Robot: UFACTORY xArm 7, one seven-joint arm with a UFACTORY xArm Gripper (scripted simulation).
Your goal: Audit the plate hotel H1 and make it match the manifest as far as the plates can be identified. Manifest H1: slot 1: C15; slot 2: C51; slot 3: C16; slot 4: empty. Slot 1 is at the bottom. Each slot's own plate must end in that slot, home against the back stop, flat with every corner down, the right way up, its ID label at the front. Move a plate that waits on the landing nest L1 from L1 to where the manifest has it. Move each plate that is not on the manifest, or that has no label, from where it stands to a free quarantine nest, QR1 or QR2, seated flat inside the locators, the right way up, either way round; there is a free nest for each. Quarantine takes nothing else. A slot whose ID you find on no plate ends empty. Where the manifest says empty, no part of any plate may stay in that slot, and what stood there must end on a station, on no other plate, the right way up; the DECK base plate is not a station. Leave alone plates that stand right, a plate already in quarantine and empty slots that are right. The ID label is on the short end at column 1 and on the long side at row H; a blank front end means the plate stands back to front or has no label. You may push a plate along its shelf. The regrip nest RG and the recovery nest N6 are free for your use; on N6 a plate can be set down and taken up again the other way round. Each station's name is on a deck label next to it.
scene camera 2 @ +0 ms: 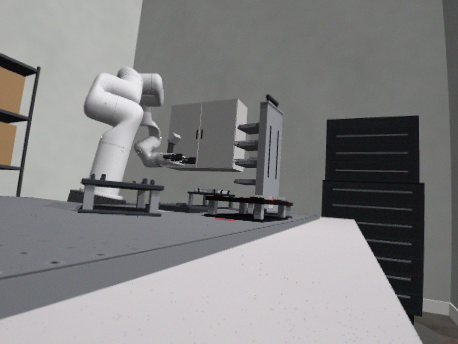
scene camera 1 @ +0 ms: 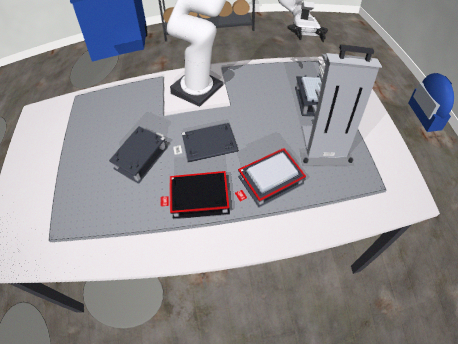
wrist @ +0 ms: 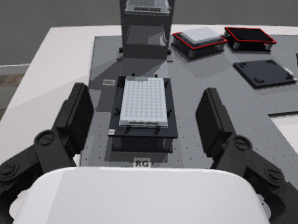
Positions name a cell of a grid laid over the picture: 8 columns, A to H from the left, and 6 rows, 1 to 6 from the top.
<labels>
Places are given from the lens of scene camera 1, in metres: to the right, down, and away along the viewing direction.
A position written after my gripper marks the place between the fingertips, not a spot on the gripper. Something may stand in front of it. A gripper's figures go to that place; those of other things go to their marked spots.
my gripper (scene camera 1: F1): 0.32, -0.51, 1.07
white plate (scene camera 1: E4): 0.11, 0.01, 0.92
</labels>
